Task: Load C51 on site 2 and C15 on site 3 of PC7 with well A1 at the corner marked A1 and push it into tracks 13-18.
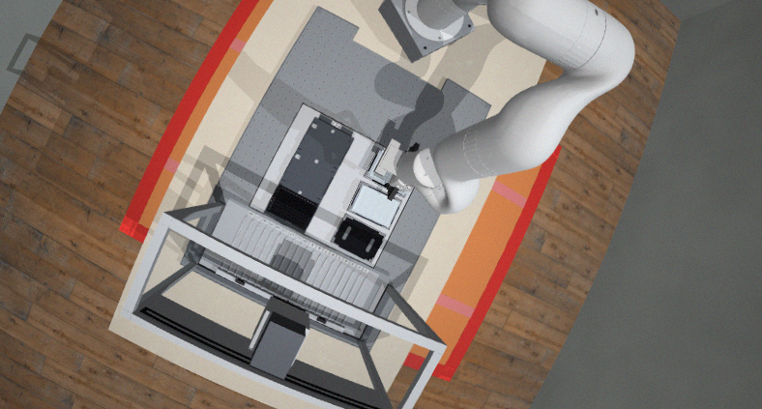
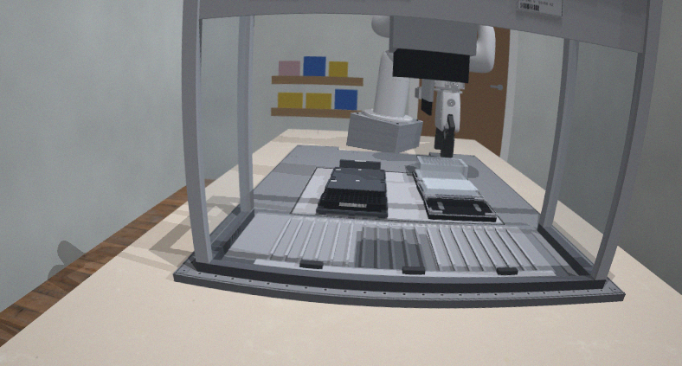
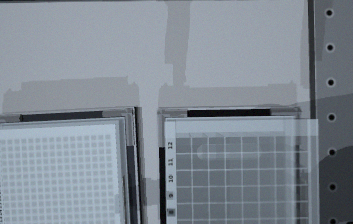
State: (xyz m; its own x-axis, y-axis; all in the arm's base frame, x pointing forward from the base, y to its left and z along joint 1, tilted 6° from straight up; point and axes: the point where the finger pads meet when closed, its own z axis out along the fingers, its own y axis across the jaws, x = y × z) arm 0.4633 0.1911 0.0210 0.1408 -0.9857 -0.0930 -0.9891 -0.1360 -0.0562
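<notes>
My hand is 50 mm above the deep-well block C51. Also, from my hand: plate C16: 110 mm ahead, 20 mm to the left, 70 mm below; then nest S1: 80 mm below; then nest S3: 220 mm ahead, 30 mm to the left, 80 mm below.
</notes>
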